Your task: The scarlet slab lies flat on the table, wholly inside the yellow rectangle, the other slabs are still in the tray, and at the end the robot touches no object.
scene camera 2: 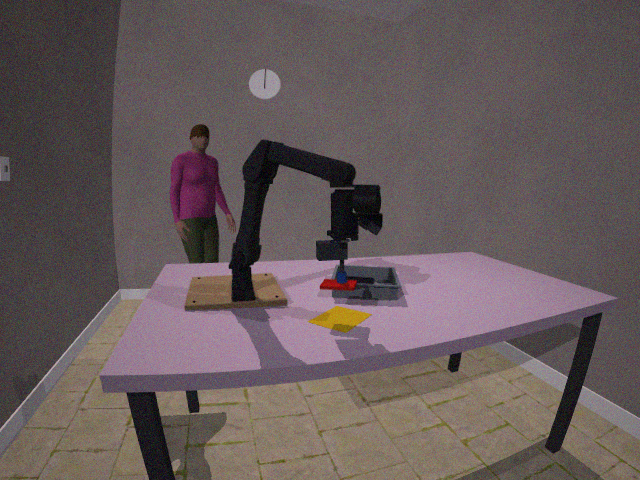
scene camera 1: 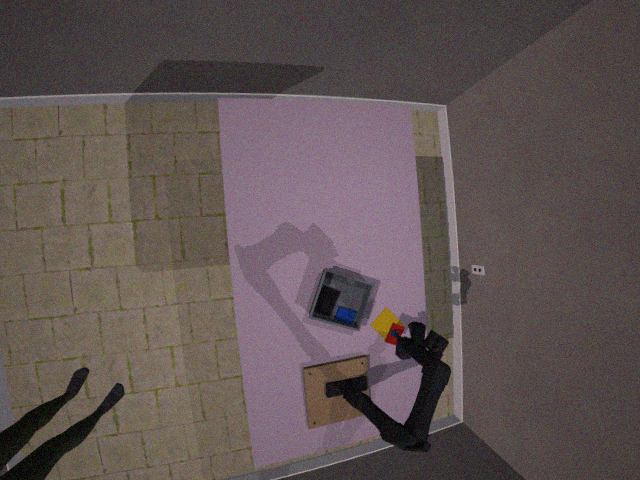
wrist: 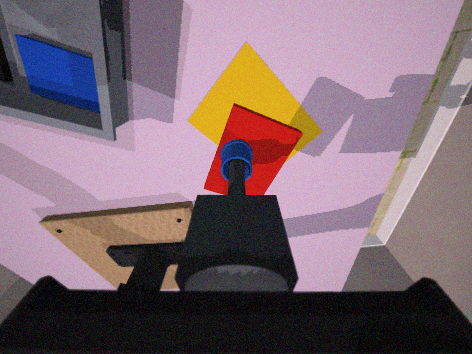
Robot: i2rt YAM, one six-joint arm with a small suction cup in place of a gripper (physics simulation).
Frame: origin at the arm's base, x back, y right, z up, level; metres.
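Seen in the pictures: hand, its tool point: [scene camera 2: 341,285] [scene camera 1: 392,331] [wrist: 236,149]; arm's base, origin of its link: [scene camera 2: 242,290] [scene camera 1: 346,386] [wrist: 157,252].
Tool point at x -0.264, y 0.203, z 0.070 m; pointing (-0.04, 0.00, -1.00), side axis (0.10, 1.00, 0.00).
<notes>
Offsets run from my tool point to a thing's top centre. "spot": to the spot under its first point. Level surfaces: height alone.
The scarlet slab @[dz +0.012, dx +0.012, dy +0.009 m] [scene camera 1: 393,338] [scene camera 2: 328,284] [wrist: 265,167] hangs roughly level on the blue suction cup of my gripper [scene camera 1: 393,333] [scene camera 2: 341,279] [wrist: 236,160], raised above the table. In the wrist view it covers the near part of the yellow rectangle @[spot: dz -0.086, dx -0.038, dy +0.002 m] [scene camera 1: 383,317] [scene camera 2: 340,316] [wrist: 245,80], which lies on the table. The blue slab @[dz -0.074, dx -0.075, dy -0.193 m] [scene camera 1: 345,315] [wrist: 62,72] and the black slab @[dz -0.074, dx -0.152, dy -0.281 m] [scene camera 1: 326,301] are in the grey tray [scene camera 1: 369,304] [scene camera 2: 395,289] [wrist: 107,112]. In scene camera 2 the blue slab is hidden by the tray wall.
The arm's wooden base board [scene camera 1: 330,415] [scene camera 2: 206,297] [wrist: 85,225] lies on the pink table @[dz -0.087 m] [scene camera 1: 310,155] [scene camera 2: 491,289] [wrist: 210,30]. The tray stands beside the yellow rectangle. The arm's shadow falls across the table. A person [scene camera 2: 195,186] stands behind the table.
</notes>
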